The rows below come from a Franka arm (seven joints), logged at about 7 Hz.
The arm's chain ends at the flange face. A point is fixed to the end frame.
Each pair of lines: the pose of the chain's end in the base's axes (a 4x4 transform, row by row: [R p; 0 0 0 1], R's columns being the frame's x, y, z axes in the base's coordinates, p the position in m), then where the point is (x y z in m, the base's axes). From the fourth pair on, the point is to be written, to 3 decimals.
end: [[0.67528 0.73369 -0.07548 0.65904], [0.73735 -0.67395 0.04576 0.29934], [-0.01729 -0.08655 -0.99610 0.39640], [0 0 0 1]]
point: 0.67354 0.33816 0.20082
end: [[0.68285 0.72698 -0.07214 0.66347], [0.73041 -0.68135 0.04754 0.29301], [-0.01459 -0.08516 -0.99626 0.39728], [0 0 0 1]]
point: 0.67893 0.33188 0.20178
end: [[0.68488 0.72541 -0.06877 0.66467], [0.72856 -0.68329 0.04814 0.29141], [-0.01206 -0.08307 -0.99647 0.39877], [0 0 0 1]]
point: 0.68087 0.33032 0.20334
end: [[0.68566 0.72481 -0.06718 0.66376], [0.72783 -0.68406 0.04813 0.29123], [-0.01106 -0.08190 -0.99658 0.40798], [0 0 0 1]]
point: 0.680 0.330 0.213
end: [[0.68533 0.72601 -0.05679 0.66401], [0.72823 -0.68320 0.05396 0.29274], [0.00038 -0.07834 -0.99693 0.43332], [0 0 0 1]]
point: 0.683 0.333 0.238
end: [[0.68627 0.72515 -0.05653 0.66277], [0.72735 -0.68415 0.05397 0.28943], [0.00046 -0.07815 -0.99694 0.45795], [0 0 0 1]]
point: 0.681 0.329 0.263
